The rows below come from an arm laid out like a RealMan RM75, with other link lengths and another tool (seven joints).
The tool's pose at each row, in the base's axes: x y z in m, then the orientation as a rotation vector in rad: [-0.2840 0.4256 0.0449 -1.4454 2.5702 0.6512]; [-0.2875 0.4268 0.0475 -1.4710 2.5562 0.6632]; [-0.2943 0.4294 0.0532 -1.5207 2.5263 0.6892]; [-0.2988 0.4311 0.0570 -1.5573 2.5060 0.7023]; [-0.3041 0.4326 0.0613 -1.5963 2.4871 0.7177]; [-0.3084 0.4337 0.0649 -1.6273 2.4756 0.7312]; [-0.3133 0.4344 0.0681 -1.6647 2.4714 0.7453]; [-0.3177 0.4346 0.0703 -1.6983 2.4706 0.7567]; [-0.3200 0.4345 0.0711 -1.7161 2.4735 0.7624]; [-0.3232 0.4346 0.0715 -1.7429 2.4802 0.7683]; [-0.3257 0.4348 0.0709 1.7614 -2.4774 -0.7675]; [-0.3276 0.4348 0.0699 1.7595 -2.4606 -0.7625]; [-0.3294 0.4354 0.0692 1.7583 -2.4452 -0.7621]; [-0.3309 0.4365 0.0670 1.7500 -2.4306 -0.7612]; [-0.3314 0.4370 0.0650 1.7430 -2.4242 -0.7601]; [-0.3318 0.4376 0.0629 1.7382 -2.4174 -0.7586]
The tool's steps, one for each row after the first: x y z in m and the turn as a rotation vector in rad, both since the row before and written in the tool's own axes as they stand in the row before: [0.0001 0.0043 -0.0015 -0.0112 0.0018 -0.0177]; [-0.0003 0.0087 -0.0032 -0.0232 0.0020 -0.0351]; [-0.0004 0.0058 -0.0020 -0.0139 0.0042 -0.0252]; [-0.0002 0.0066 -0.0024 -0.0167 0.0067 -0.0251]; [-0.0002 0.0054 -0.0020 -0.0152 0.0079 -0.0177]; [0.0005 0.0056 -0.0016 -0.0196 0.0167 -0.0161]; [0.0009 0.0047 -0.0009 -0.0177 0.0174 -0.0126]; [0.0008 0.0023 -0.0002 -0.0101 0.0115 -0.0048]; [0.0010 0.0030 0.0005 -0.0141 0.0192 -0.0060]; [0.0009 0.0020 0.0013 -0.0117 0.0197 -0.0052]; [0.0010 0.0013 0.0014 -0.0088 0.0138 -0.0013]; [0.0003 0.0015 0.0014 -0.0095 0.0102 -0.0018]; [0.0001 0.0007 0.0028 -0.0111 0.0119 0.0029]; [0.0002 -0.0003 0.0021 -0.0057 0.0066 0.0035]; [0.0001 -0.0004 0.0022 -0.0051 0.0064 0.0020]
